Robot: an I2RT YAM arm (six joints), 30 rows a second.
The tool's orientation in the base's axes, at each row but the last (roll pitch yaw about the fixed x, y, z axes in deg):
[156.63, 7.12, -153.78]
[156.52, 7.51, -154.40]
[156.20, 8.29, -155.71]
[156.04, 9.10, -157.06]
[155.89, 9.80, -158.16]
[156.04, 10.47, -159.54]
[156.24, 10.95, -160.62]
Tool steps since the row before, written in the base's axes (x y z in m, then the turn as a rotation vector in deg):
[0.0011, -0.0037, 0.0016, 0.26, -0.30, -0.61]
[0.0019, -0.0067, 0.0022, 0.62, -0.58, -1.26]
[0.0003, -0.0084, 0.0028, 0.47, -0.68, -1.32]
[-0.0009, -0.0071, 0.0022, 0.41, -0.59, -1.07]
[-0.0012, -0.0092, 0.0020, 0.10, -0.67, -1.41]
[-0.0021, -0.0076, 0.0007, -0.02, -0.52, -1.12]
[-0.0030, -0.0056, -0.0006, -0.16, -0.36, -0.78]
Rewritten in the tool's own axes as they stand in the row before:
[0.0004, -0.0028, -0.0030, -0.02, -0.60, 0.41]
[0.0009, -0.0054, -0.0049, -0.14, -1.24, 0.87]
[0.0027, -0.0058, -0.0061, 0.04, -1.28, 0.89]
[0.0032, -0.0045, -0.0050, 0.02, -1.08, 0.70]
[0.0041, -0.0063, -0.0058, 0.39, -1.16, 0.97]
[0.0044, -0.0052, -0.0040, 0.40, -0.87, 0.78]
[0.0047, -0.0038, -0.0020, 0.41, -0.55, 0.54]

